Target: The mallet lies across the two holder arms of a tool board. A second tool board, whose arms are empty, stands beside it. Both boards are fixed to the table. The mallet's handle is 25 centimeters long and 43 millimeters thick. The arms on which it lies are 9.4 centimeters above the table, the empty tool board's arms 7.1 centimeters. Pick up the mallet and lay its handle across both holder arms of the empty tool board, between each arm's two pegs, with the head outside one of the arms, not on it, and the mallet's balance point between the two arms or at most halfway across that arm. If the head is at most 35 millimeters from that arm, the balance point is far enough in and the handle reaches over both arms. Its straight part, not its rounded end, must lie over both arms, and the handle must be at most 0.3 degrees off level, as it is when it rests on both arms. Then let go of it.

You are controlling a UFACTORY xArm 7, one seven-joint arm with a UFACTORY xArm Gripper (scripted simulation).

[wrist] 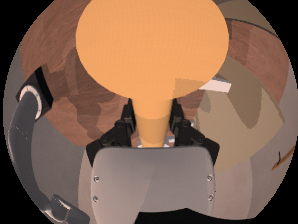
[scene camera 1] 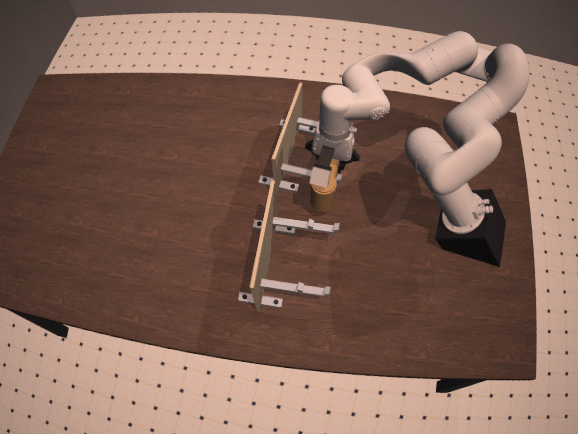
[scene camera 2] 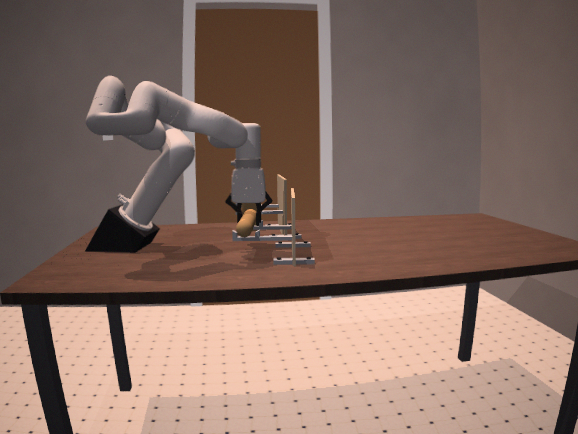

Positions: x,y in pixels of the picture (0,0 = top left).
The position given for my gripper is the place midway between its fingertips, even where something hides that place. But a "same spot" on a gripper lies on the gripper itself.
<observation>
my gripper: wrist; scene camera 1; scene camera 2 249,225
same spot on tool board: (wrist: 237,111) = (scene camera 2: 291,214)
same spot on my gripper: (wrist: 120,134) = (scene camera 1: 342,162)
</observation>
